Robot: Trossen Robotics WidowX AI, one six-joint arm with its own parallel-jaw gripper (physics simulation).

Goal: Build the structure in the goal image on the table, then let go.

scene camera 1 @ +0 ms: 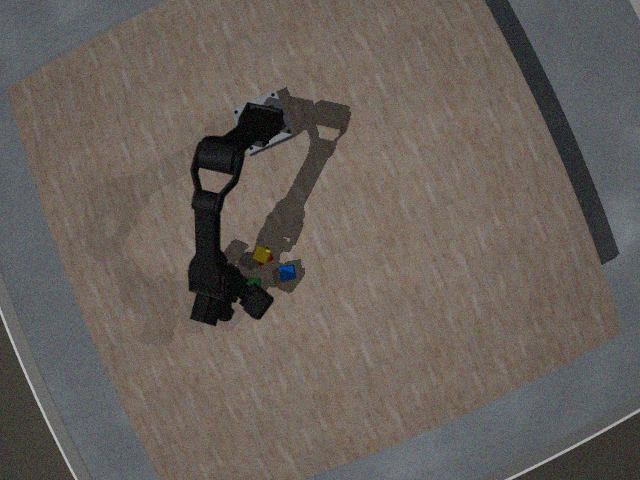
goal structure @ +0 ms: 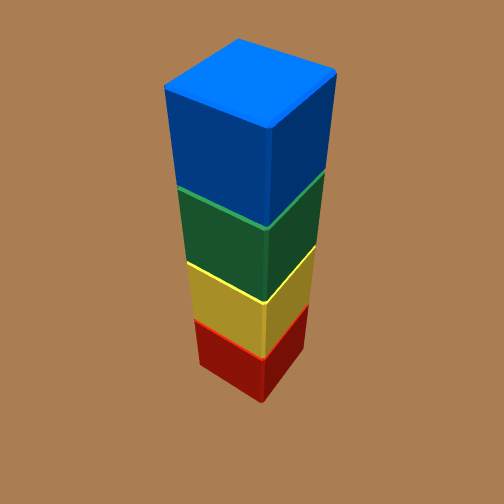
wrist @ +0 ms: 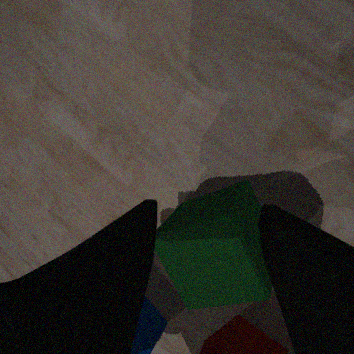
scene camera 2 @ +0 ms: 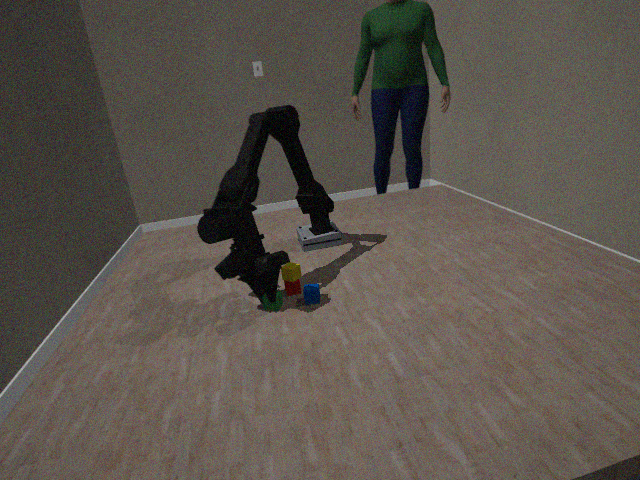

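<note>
A green cube [wrist: 211, 253] [scene camera 2: 272, 301] [scene camera 1: 252, 282] sits on the wooden table between my two black fingers. My gripper [wrist: 208, 225] [scene camera 2: 268, 296] is shut on it, low at the table. A yellow cube [scene camera 1: 261, 253] [scene camera 2: 290, 270] stands on a red cube [scene camera 2: 292, 288] [wrist: 242, 337] just beside the green one. A blue cube [scene camera 1: 287, 272] [scene camera 2: 310, 293] [wrist: 149, 328] lies on the table to the right of that stack. In the overhead view the gripper head hides most of the green cube.
The arm's base [scene camera 1: 261, 121] [scene camera 2: 318, 235] is mounted on the table behind the cubes. A person in a green top [scene camera 2: 399, 92] stands at the far side of the table [scene camera 2: 413, 335]. Walls close in behind and at the left.
</note>
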